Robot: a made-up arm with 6 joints.
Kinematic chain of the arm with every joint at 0, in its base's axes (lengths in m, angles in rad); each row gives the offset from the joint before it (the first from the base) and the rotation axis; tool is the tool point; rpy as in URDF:
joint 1: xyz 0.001 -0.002 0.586 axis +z
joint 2: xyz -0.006 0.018 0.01 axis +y
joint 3: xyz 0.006 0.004 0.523 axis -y
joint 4: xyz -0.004 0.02 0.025 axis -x
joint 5: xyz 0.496 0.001 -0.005 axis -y
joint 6: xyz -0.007 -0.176 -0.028 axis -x
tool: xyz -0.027 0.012 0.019 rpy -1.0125 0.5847 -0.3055
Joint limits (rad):
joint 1: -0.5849..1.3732
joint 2: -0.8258..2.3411
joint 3: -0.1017..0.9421
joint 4: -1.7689..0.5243
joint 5: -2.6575..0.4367
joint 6: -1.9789..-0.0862
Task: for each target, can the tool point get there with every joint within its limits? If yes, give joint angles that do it. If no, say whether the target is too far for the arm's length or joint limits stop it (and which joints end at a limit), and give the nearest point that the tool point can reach.
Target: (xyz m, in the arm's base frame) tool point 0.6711 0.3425 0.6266
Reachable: yes | joints 0.6770 0.8420 0.1056 -0.2395 -1.3256 -1.4890
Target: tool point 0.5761 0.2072 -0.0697
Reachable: yes | joints 0.5963 2.0110 0.6834 -0.0073 -0.3968 -1.4135
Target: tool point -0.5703 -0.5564 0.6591
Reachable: no: joint limits stop it (at a limit: joint 2, joint 3, joint 4, joint 6) | nearest point -0.4420 -0.4319 1.3731 | short by 0.736 m
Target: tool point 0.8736 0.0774 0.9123
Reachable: yes | joints 0.2342 0.8662 0.6271 0.3279 -0.6812 -0.8137
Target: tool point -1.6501 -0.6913 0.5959
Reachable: no: too far | nearest point -0.5868 -0.2474 1.3879 | short by 1.398 m
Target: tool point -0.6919 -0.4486 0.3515
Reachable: no: joint limits stop it (at a limit: joint 1, joint 2, joint 3, joint 4, joint 5, joint 6) | nearest point -0.1376 -0.0751 0.0468 | short by 0.735 m
